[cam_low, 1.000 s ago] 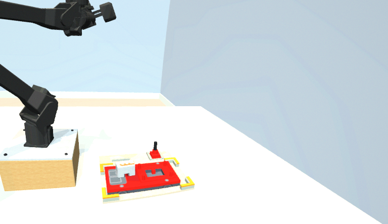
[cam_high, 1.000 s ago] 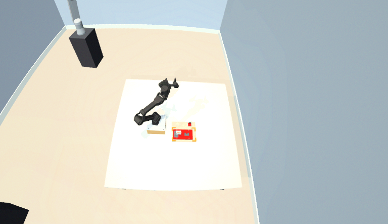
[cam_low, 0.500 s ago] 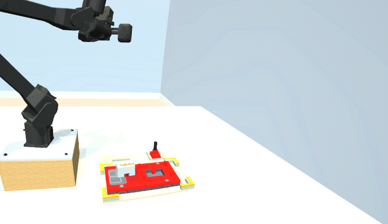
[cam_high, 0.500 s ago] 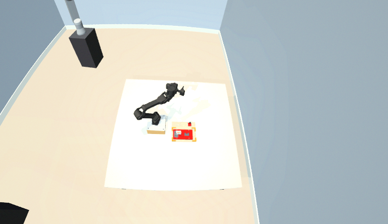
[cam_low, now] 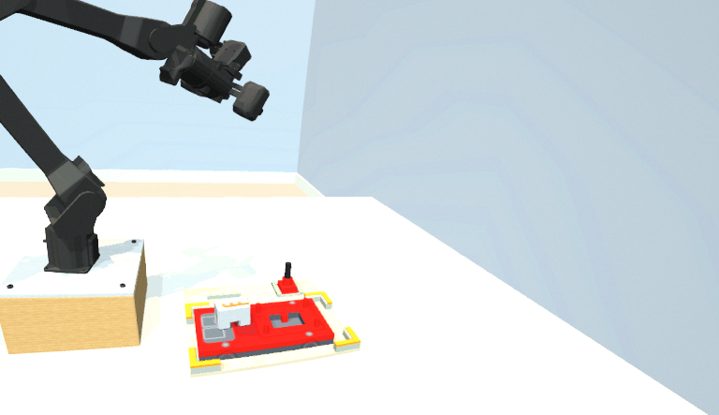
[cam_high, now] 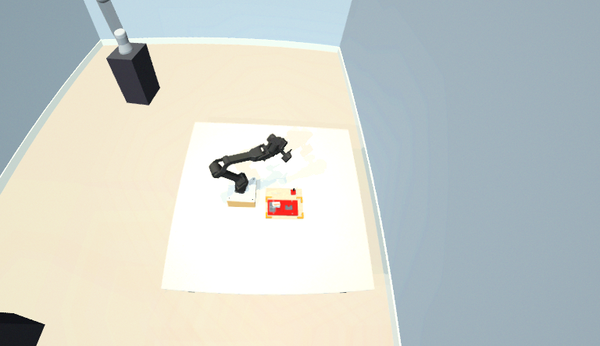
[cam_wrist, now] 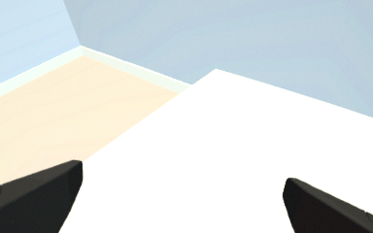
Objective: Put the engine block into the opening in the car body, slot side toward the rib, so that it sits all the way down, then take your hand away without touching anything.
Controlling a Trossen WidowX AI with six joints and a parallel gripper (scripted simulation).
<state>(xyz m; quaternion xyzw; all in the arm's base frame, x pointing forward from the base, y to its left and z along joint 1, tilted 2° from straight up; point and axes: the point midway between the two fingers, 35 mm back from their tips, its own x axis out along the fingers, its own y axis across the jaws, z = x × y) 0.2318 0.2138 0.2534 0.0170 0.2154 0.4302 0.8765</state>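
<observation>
My gripper tip is now 29 cm to the left of the engine block, 29 cm above it and 1 cm past it.
</observation>
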